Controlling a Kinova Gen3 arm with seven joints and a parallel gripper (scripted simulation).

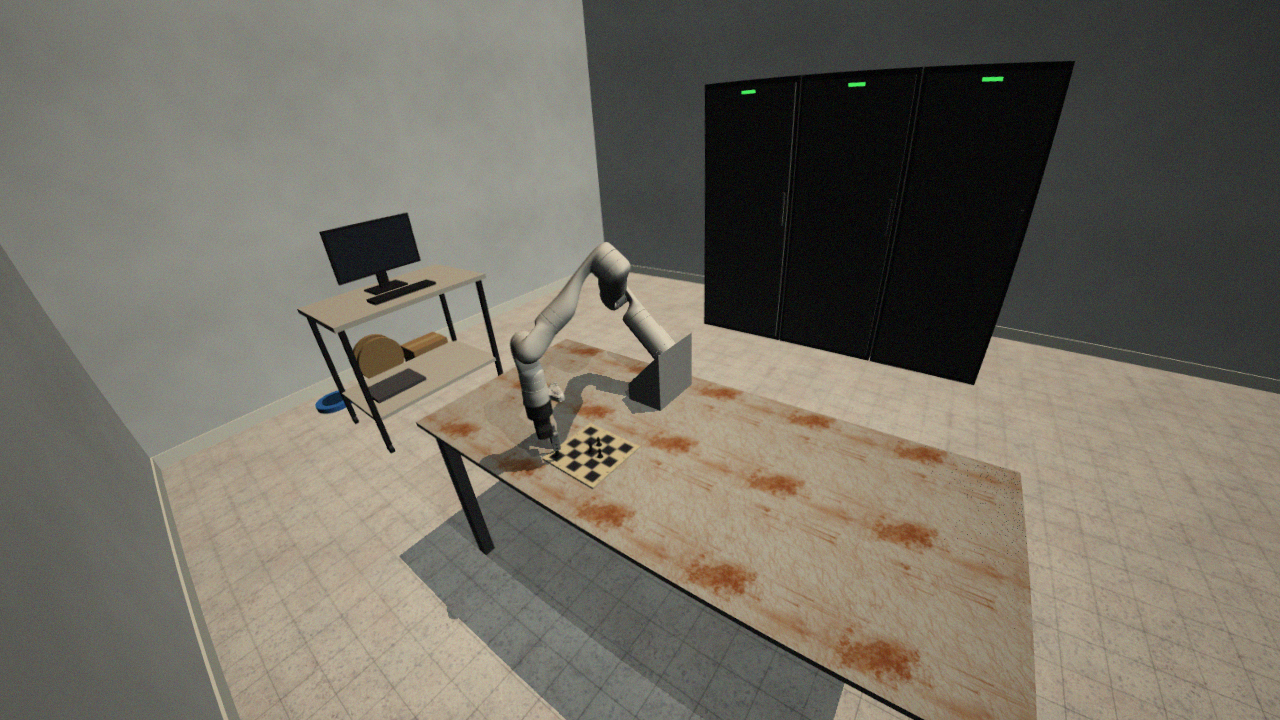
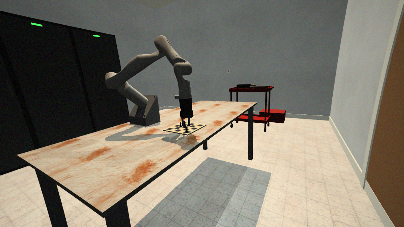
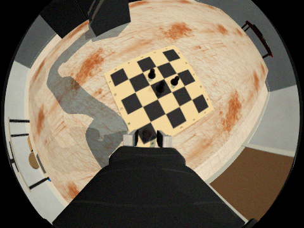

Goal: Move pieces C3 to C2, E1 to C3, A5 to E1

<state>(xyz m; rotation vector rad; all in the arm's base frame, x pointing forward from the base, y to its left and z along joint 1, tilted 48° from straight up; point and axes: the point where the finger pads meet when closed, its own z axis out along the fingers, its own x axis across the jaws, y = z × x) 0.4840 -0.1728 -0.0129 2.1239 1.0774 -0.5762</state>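
The black piece lies 4 cm below my hand. The rest, counted from my hand: chessboard (8 cm to the left, 7 cm behind, 6 cm below).
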